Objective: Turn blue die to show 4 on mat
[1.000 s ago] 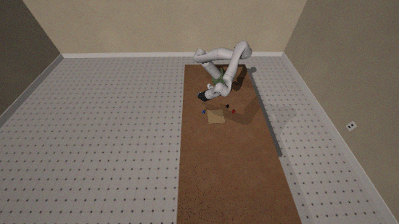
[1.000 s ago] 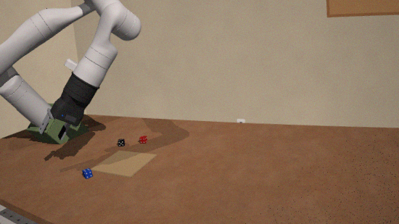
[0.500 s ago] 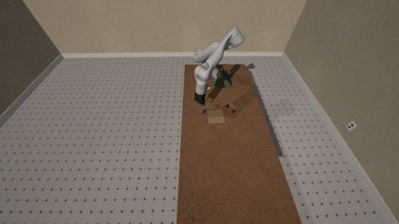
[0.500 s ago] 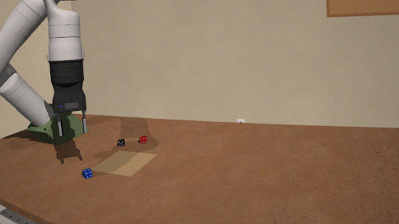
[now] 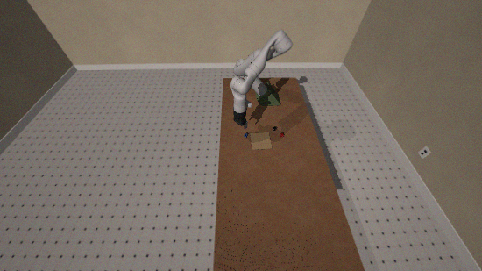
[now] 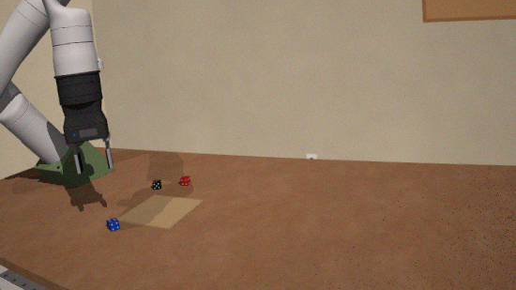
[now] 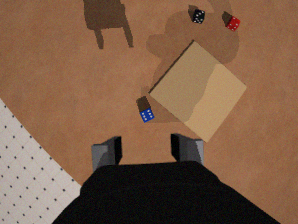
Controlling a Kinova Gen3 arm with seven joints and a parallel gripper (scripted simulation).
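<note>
Now: hand 150 mm above the blue die, 30 mm to the right of it and 20 mm past it. From my hand the other things lie so: red die (290 mm to the left, 150 mm below, 30 mm ahead); tan mat (160 mm below, 130 mm to the left, 40 mm ahead); black die (250 mm to the left, 150 mm below, 40 mm behind).
</note>
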